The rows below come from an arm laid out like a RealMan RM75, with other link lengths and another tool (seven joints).
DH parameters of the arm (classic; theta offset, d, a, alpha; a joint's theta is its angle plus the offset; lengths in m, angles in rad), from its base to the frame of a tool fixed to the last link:
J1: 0 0.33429 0 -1.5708
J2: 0 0 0 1.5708
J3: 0 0.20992 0 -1.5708
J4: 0 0 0 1.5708
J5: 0 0.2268 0 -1.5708
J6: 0 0 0 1.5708
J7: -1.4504 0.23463 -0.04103 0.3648
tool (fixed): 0 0.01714 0 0
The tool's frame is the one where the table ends.
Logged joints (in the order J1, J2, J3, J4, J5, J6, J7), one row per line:
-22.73, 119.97, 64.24, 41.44, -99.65, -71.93, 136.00
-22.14, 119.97, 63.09, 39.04, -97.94, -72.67, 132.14
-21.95, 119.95, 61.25, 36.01, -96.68, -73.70, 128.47
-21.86, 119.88, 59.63, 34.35, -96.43, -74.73, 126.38
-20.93, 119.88, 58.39, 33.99, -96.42, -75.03, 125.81
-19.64, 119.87, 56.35, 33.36, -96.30, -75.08, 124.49
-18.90, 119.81, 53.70, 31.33, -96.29, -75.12, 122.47
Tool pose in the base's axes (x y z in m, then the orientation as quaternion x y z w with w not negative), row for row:
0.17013, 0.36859, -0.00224, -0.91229, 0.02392, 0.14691, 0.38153
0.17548, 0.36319, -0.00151, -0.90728, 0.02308, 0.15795, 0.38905
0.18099, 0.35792, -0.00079, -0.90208, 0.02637, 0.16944, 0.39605
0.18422, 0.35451, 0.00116, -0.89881, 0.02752, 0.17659, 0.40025
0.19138, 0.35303, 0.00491, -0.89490, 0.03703, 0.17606, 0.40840
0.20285, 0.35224, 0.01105, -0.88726, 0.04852, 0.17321, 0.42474
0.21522, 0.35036, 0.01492, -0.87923, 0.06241, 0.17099, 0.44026
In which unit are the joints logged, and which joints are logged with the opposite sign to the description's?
The joints are logged in degrees. Opposite sign: J1, J3, J4.
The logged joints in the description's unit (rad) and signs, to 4 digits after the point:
0.3967, 2.0939, -1.1212, -0.7233, -1.7392, -1.2554, 2.3736
0.3864, 2.0939, -1.1011, -0.6814, -1.7094, -1.2683, 2.3063
0.3831, 2.0935, -1.0690, -0.6285, -1.6874, -1.2863, 2.2422
0.3815, 2.0923, -1.0407, -0.5995, -1.6830, -1.3043, 2.2057
0.3653, 2.0923, -1.0191, -0.5932, -1.6828, -1.3095, 2.1958
0.3428, 2.0921, -0.9835, -0.5822, -1.6808, -1.3104, 2.1728
0.3299, 2.0911, -0.9372, -0.5468, -1.6806, -1.3111, 2.1375

